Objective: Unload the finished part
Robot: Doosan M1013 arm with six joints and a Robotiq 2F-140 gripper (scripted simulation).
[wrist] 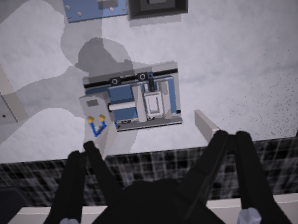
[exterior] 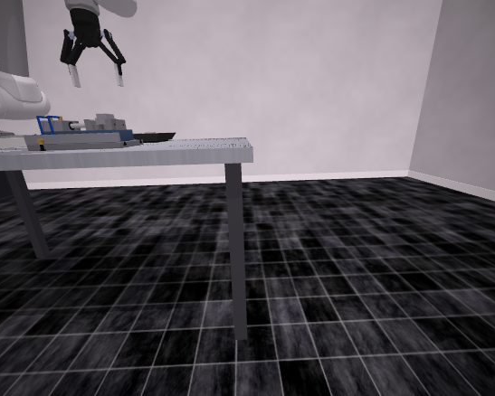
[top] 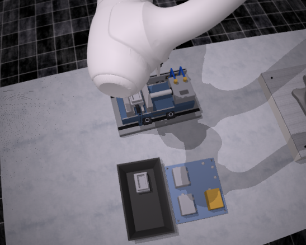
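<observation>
The blue vise lies 70 mm behind my hand and 170 mm below it. Round my hand: yellow block: 140 mm behind, 390 mm to the left, 190 mm below; then blue plate: 100 mm behind, 340 mm to the left, 210 mm below.
</observation>
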